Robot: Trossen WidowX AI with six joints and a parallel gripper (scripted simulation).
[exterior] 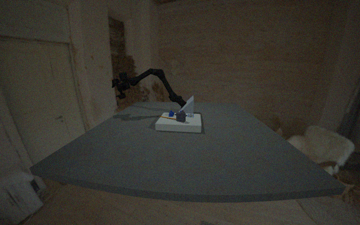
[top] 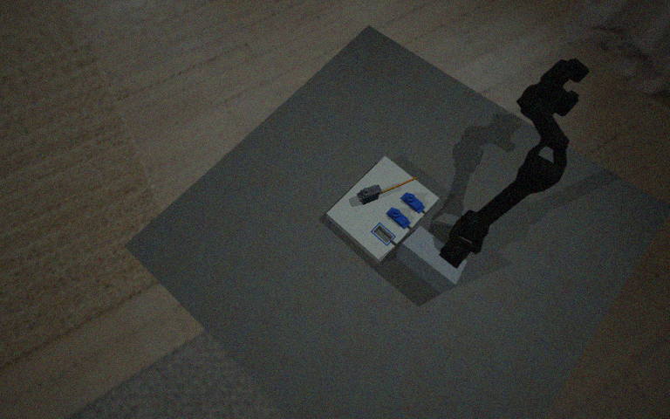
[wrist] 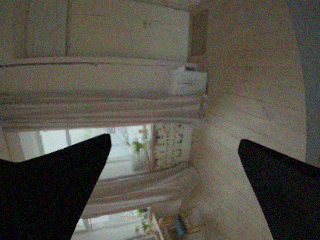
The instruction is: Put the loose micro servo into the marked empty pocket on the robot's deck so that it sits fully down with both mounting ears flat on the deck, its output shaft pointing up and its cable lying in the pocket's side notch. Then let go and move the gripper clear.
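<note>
Right now the white deck is 640 mm to the left of my gripper tip, 260 mm ahead of it and 180 mm below it.
</note>
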